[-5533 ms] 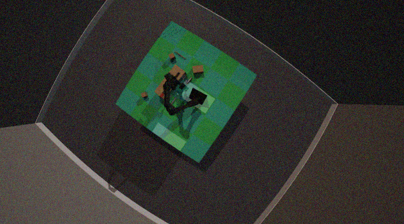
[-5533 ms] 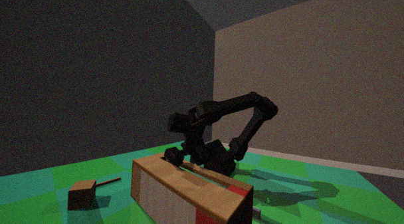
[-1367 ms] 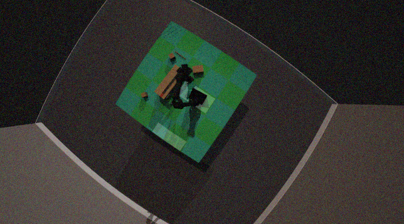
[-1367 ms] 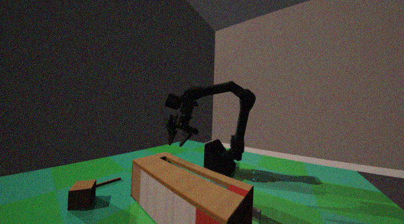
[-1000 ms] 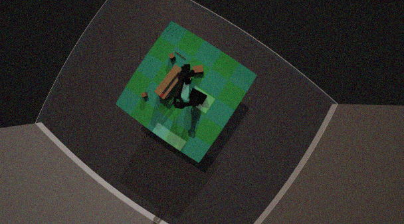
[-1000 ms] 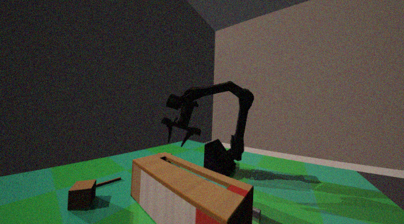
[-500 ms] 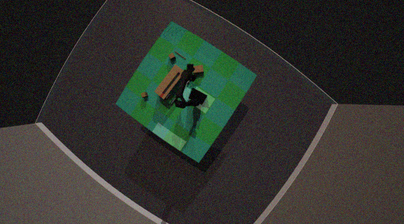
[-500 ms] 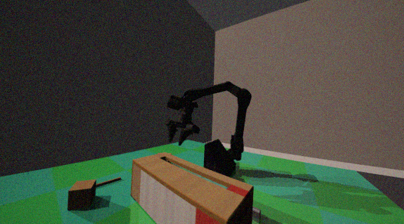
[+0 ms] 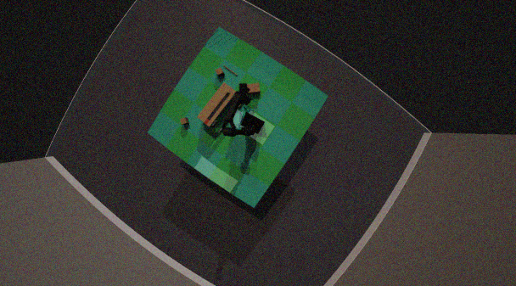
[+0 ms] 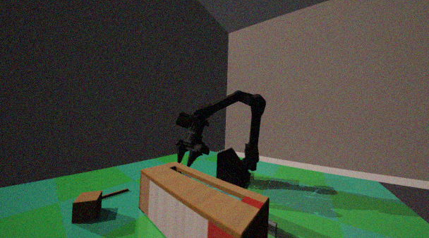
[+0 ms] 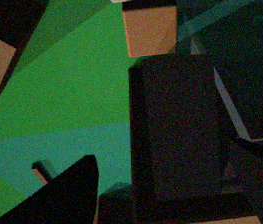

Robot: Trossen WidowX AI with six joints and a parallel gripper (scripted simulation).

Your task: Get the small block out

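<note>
The orange block is 20 mm behind my gripper tip and 90 mm below it. The rest, counted from my gripper tip: thin stick 240 mm ahead, 170 mm to the right, 110 mm below.
</note>
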